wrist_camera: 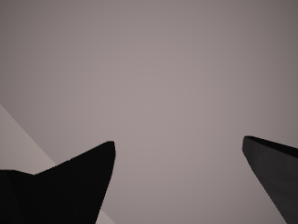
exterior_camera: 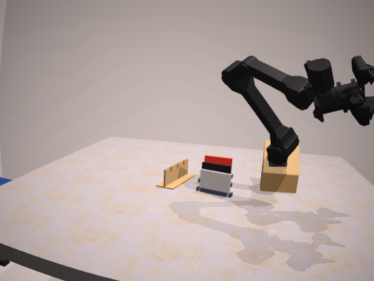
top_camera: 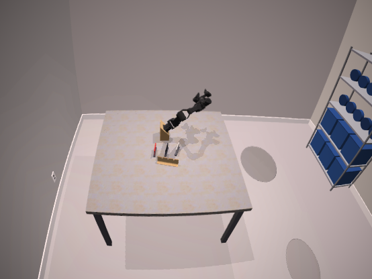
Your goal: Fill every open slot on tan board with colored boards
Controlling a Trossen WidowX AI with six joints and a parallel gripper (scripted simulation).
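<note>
My gripper tip is now 440 mm short of the red board, 460 mm to the left of it and 360 mm above it. The rest, counted from my gripper tip: dark navy board: 440 mm ahead, 360 mm to the right, 360 mm below; then white board: 440 mm ahead, 260 mm to the right, 360 mm below; then tan board: 570 mm ahead, 360 mm to the right, 360 mm below.
</note>
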